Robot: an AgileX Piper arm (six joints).
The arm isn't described. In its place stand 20 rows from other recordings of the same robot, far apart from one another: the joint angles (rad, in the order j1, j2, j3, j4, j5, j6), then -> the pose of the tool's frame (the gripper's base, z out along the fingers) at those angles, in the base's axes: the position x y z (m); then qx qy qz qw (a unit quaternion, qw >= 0).
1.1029, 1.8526, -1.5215, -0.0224, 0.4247, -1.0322 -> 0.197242 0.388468 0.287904 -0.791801 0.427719 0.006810 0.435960
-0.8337, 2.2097, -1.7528, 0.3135, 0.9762, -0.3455 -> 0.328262 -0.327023 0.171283 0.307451 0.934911 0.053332 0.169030
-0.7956, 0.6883, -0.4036, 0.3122, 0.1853, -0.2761 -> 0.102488 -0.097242 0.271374 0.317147 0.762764 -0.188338 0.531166
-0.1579, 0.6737, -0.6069, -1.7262, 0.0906, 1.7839 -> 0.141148 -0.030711 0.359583 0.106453 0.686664 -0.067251 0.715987
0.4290, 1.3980, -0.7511, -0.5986, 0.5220, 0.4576 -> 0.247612 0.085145 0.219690 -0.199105 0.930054 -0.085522 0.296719
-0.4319, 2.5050, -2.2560, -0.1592, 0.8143, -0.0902 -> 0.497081 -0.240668 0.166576 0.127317 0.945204 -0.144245 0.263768
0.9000, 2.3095, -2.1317, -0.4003, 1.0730, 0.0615 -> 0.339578 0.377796 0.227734 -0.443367 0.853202 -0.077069 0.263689
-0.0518, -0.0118, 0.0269, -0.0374, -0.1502, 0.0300 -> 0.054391 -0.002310 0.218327 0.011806 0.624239 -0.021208 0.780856
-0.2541, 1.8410, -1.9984, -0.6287, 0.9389, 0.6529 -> 0.392844 -0.146643 0.422298 0.323784 0.800150 -0.217469 0.455666
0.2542, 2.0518, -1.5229, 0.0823, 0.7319, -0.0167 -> 0.420989 0.114547 0.184447 -0.107918 0.973861 0.056112 0.191833
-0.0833, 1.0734, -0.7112, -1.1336, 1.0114, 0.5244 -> 0.177647 -0.084950 0.298134 0.042262 0.861948 -0.452835 0.224052
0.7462, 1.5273, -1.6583, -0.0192, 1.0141, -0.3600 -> 0.243325 0.222939 0.417553 -0.487741 0.786942 0.063216 0.372605
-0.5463, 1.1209, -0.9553, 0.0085, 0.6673, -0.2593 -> 0.197214 -0.119351 0.334633 0.132992 0.906391 -0.153720 0.370324
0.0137, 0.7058, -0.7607, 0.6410, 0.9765, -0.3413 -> 0.113593 0.046648 0.340238 -0.086832 0.884026 0.247208 0.387101
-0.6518, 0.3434, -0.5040, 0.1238, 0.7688, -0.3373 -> 0.055296 -0.032366 0.292434 0.151974 0.850410 -0.185025 0.468479
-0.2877, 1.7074, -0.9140, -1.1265, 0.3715, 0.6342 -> 0.314742 -0.124241 0.185687 -0.025030 0.927938 -0.269184 0.256603
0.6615, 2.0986, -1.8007, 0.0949, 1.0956, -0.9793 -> 0.349787 0.282030 0.229099 -0.713339 0.686879 0.023266 0.137125
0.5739, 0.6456, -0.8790, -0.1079, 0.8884, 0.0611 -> 0.092564 0.050785 0.375097 -0.231433 0.844503 0.099473 0.472609
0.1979, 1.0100, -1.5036, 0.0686, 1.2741, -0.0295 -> 0.145853 0.035331 0.480665 -0.107472 0.898358 0.069533 0.420199
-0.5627, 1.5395, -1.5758, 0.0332, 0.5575, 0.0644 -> 0.304039 -0.189873 0.420939 0.266699 0.799360 -0.118191 0.525286
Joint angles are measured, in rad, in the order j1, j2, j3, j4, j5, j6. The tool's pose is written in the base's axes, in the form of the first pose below.
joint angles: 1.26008 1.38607 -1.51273 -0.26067 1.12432 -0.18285
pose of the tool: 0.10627 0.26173 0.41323 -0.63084 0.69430 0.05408 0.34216
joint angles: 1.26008 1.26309 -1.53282 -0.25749 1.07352 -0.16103
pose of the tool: 0.09467 0.22821 0.45475 -0.59557 0.67833 0.10534 0.41722
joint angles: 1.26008 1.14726 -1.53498 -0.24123 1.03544 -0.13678
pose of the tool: 0.08144 0.19244 0.48417 -0.56140 0.66300 0.15407 0.47066
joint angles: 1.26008 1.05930 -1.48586 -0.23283 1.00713 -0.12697
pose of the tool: 0.07259 0.16800 0.48925 -0.54723 0.65376 0.17552 0.49227
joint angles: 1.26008 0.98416 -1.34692 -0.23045 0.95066 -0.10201
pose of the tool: 0.06840 0.15768 0.46650 -0.54561 0.65775 0.18129 0.48662
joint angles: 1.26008 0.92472 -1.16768 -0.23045 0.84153 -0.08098
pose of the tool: 0.06663 0.15680 0.43099 -0.55054 0.65747 0.18540 0.47986
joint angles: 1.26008 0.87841 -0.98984 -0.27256 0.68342 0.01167
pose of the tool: 0.06702 0.15810 0.39573 -0.53296 0.66146 0.20113 0.48781
